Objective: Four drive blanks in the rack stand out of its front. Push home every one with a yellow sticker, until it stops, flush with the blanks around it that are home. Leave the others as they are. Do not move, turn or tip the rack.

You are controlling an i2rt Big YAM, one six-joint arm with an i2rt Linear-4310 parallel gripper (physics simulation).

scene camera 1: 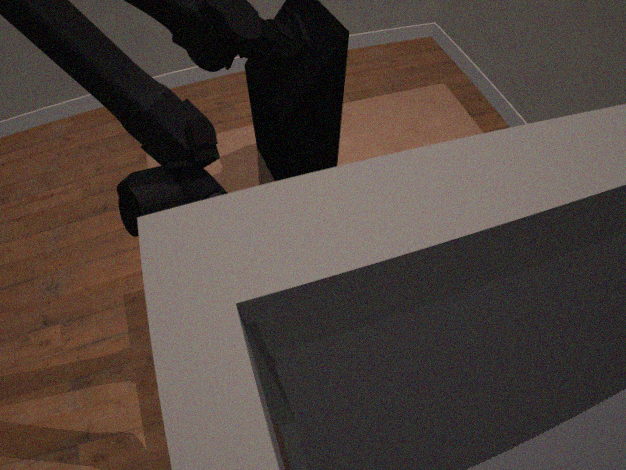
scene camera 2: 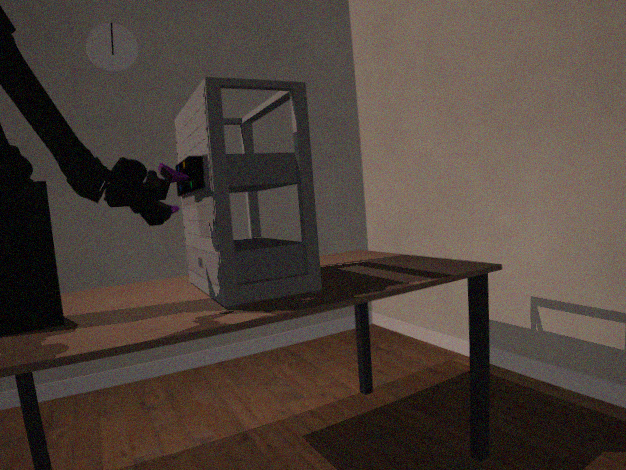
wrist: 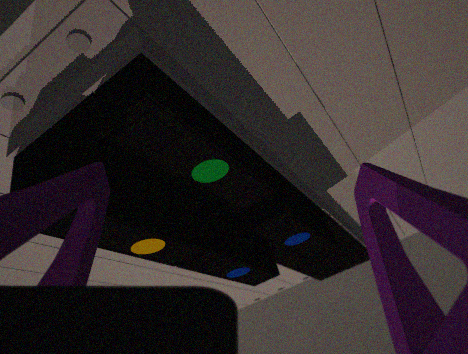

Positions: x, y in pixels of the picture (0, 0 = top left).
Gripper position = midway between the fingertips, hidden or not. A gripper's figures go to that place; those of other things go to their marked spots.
Scene:
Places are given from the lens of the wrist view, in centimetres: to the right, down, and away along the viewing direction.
gripper [wrist: 232, 177]: 0, 0, 13
grey rack [wrist: 386, 81]: 9, -6, 21

